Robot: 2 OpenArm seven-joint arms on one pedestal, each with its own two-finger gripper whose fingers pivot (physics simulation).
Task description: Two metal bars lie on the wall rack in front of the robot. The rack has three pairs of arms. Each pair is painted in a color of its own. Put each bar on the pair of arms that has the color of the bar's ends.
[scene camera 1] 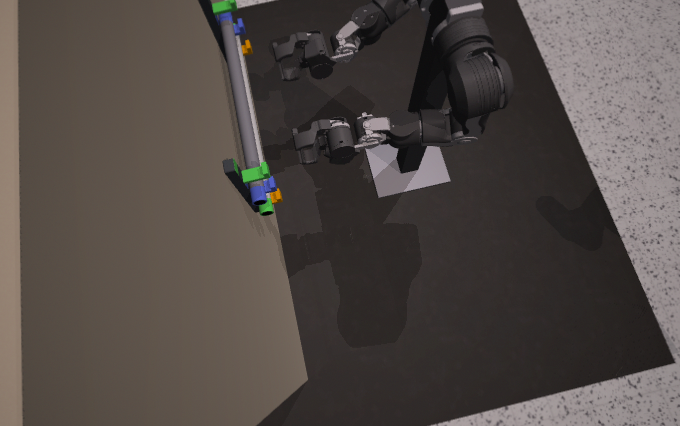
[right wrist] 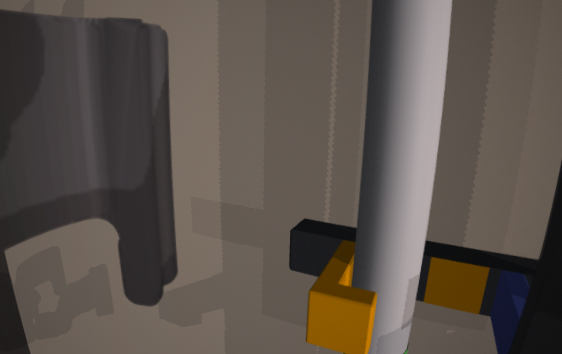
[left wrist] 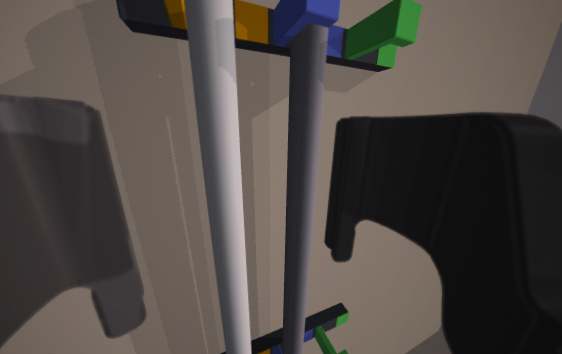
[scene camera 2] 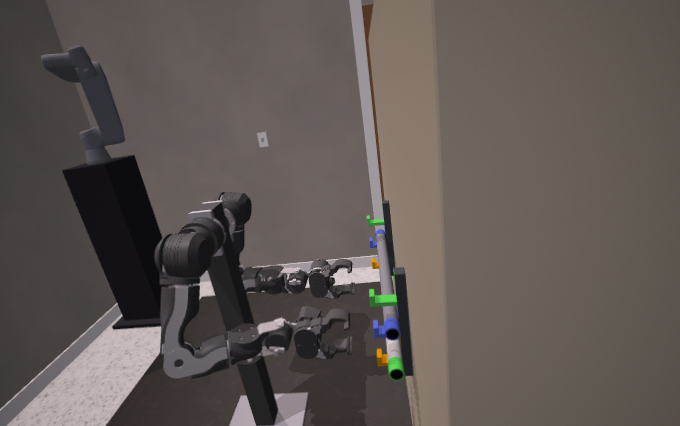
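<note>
The dark grey bar with blue ends [scene camera 1: 242, 110] [scene camera 2: 385, 270] [left wrist: 302, 175] lies on the middle, blue arms [scene camera 2: 378, 328] [left wrist: 310, 12]. The light bar with green ends [scene camera 1: 254, 120] [scene camera 2: 393, 348] [left wrist: 217, 150] [right wrist: 402, 150] lies on the lowest, orange arms [scene camera 2: 382, 357] [right wrist: 340, 320]. The top, green arms [scene camera 1: 255, 173] [scene camera 2: 382, 300] [left wrist: 380, 32] hold no bar. My left gripper [scene camera 1: 301, 146] [scene camera 2: 351, 277] [left wrist: 231, 280] is partly open and empty, facing the bars with a gap. My right gripper [scene camera 1: 281, 62] [scene camera 2: 348, 332] [right wrist: 345, 270] is partly open and empty, in front of the rack near one end.
The rack's dark uprights [scene camera 2: 404, 321] [right wrist: 315, 250] stand against the beige wall [scene camera 1: 125, 200]. The robot's pedestal [scene camera 2: 233, 286] rises from a pale base plate [scene camera 1: 431, 175]. A grey arm on a black stand [scene camera 2: 110, 240] is at the left in scene camera 2.
</note>
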